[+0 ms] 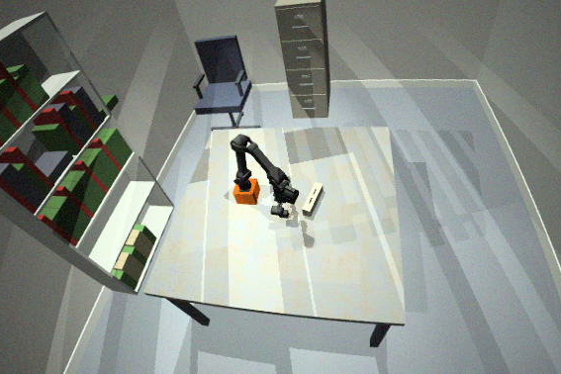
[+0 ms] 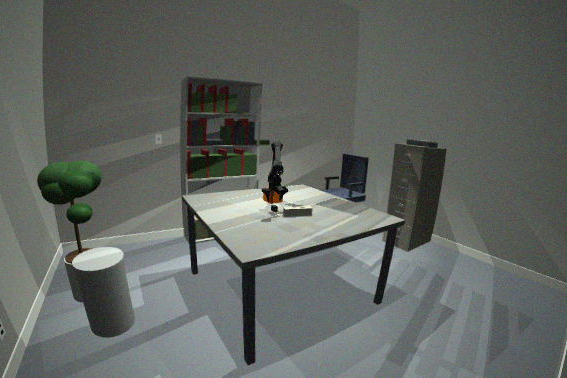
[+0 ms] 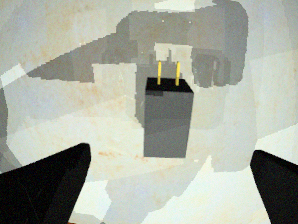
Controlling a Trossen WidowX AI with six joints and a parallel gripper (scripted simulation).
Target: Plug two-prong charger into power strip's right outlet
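My gripper tip is now 20 mm short of the two-prong charger and 50 mm above it.
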